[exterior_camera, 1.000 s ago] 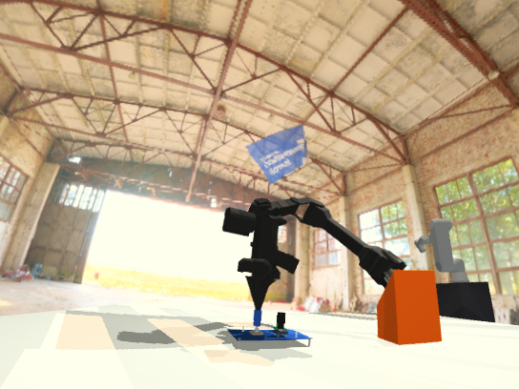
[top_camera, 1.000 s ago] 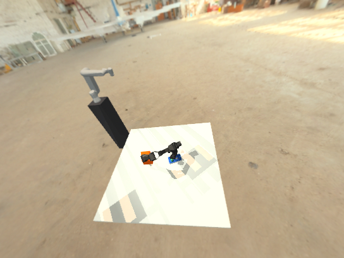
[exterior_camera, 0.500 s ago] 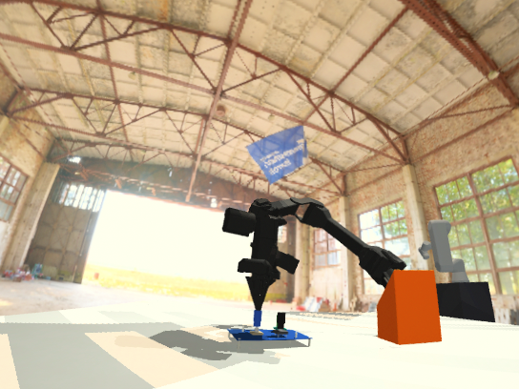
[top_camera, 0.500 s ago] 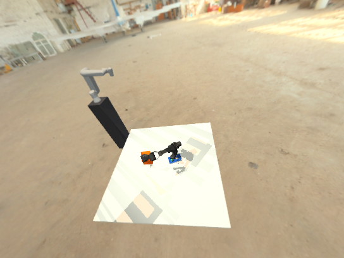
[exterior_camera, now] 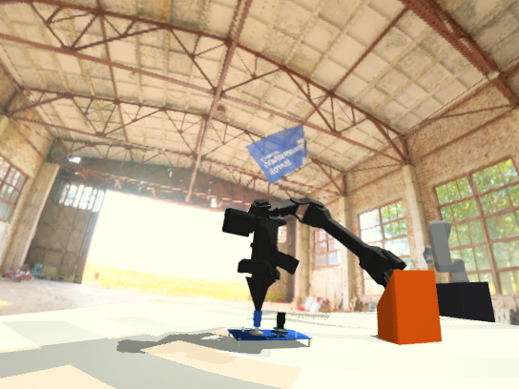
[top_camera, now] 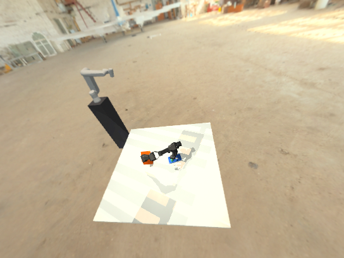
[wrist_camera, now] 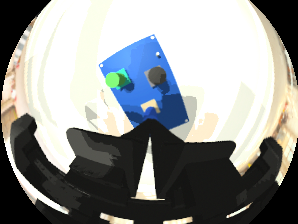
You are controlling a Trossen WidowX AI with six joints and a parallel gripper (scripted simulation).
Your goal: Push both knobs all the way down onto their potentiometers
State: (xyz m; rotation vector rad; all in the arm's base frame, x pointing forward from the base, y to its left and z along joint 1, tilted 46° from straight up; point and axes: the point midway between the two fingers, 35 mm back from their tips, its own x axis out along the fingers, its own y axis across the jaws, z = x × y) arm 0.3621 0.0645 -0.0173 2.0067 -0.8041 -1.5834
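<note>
Right now my gripper tip is 20 mm above the blue knob. The rest, counted from my gripper tip: black knob (50 mm behind, 20 mm below, 10 mm to the left).
</note>
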